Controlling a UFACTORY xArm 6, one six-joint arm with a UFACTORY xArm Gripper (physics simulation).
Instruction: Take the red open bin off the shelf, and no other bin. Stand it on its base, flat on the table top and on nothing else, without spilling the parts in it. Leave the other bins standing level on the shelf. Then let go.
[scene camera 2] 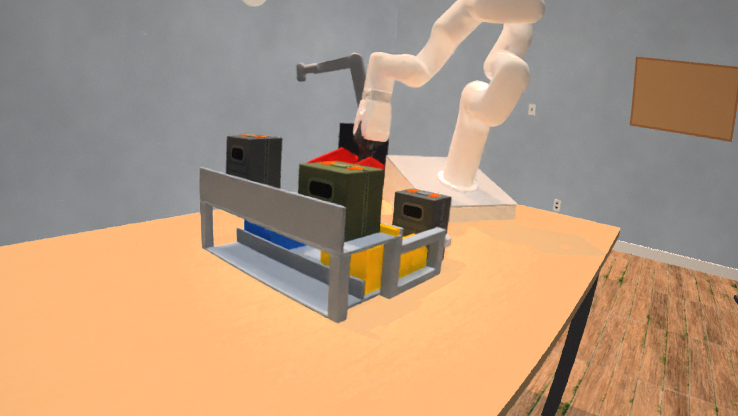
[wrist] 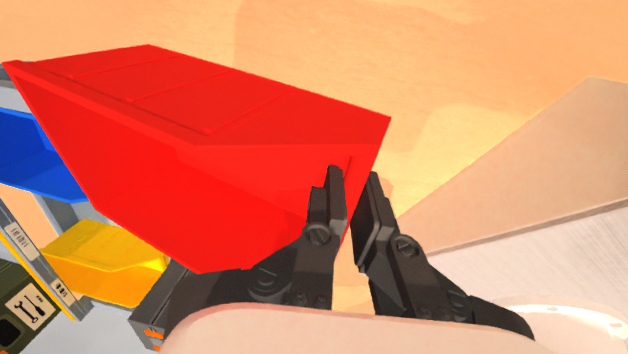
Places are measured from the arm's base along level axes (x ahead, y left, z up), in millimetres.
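Where they show: gripper, fingertip midpoint: (wrist: 345, 188); arm's base, link origin: (scene camera 2: 456, 182) (wrist: 543, 318).
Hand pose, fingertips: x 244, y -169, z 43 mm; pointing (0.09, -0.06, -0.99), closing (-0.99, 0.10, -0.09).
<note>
Things, the pixels of their top centre, and the offset from my fingertips. "*": a spot on its surface instead.
- shelf, surface spot: (scene camera 2: 268, 206) * 508 mm ahead, 182 mm left, 3 mm up
- blue bin, top centre: (wrist: 21, 156) (scene camera 2: 290, 204) 319 mm ahead, 44 mm left, 49 mm down
- green case, top centre: (scene camera 2: 341, 165) 440 mm ahead, 263 mm left, 69 mm up
- tall dark case, top centre: (scene camera 2: 254, 136) 414 mm ahead, 33 mm left, 92 mm up
- smaller dark case, top centre: (wrist: 158, 343) (scene camera 2: 423, 193) 208 mm ahead, 283 mm left, 2 mm up
The red open bin (scene camera 2: 338, 155) (wrist: 210, 165) is off the shelf (scene camera 2: 268, 206), on its far side in the scene view and partly hidden by a green case. It appears raised above the table; its underside is hidden. My gripper (scene camera 2: 367, 152) (wrist: 345, 188) is shut on one wall of the bin, with one finger inside and one outside. In the wrist view the bin looks tilted, and I can make out no parts in its visible interior. A blue bin (scene camera 2: 271, 235) (wrist: 25, 150) and yellow bins (scene camera 2: 366, 268) (wrist: 100, 245) are on the shelf.
The green case (scene camera 2: 335, 201) (wrist: 17, 295), a tall dark case (scene camera 2: 253, 162) and a smaller dark case (scene camera 2: 421, 211) (wrist: 160, 300) stand around the shelf. The robot's pale base block (scene camera 2: 465, 206) (wrist: 525, 165) is nearby. A second, grey arm (scene camera 2: 335, 64) stands behind.
</note>
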